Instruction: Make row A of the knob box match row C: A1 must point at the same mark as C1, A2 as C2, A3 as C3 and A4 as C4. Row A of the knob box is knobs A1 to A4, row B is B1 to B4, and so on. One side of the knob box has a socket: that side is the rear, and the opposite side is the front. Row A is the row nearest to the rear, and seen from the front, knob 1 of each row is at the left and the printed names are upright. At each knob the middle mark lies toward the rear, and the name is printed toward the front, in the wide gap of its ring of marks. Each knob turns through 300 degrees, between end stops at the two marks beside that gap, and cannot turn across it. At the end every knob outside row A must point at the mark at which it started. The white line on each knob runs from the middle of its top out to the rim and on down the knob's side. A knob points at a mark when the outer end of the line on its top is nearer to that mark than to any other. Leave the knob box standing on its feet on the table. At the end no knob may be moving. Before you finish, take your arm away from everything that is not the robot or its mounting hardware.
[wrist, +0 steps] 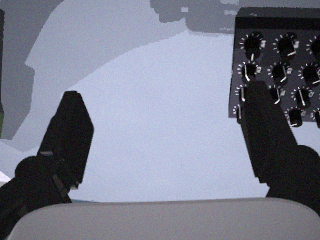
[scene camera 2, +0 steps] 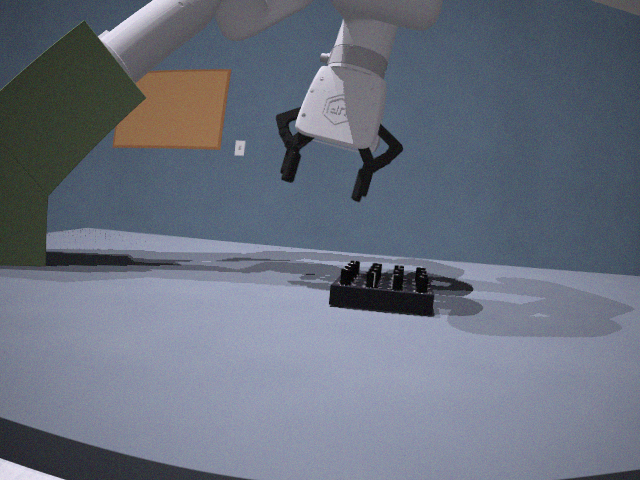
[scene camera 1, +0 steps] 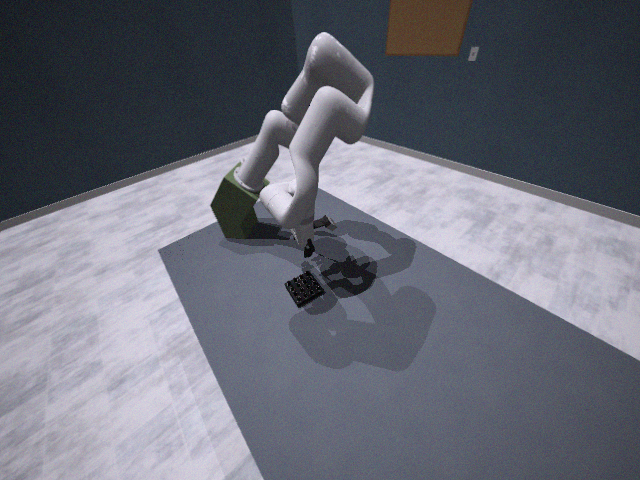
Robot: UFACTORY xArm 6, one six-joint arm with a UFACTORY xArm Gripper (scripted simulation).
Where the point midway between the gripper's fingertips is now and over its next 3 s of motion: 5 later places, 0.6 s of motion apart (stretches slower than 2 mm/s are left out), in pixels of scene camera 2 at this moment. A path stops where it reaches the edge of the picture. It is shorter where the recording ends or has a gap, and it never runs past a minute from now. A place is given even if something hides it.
My gripper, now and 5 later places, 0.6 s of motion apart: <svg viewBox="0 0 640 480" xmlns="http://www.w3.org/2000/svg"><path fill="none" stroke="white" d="M320 190L382 227L390 233L389 235L389 236L381 232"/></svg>
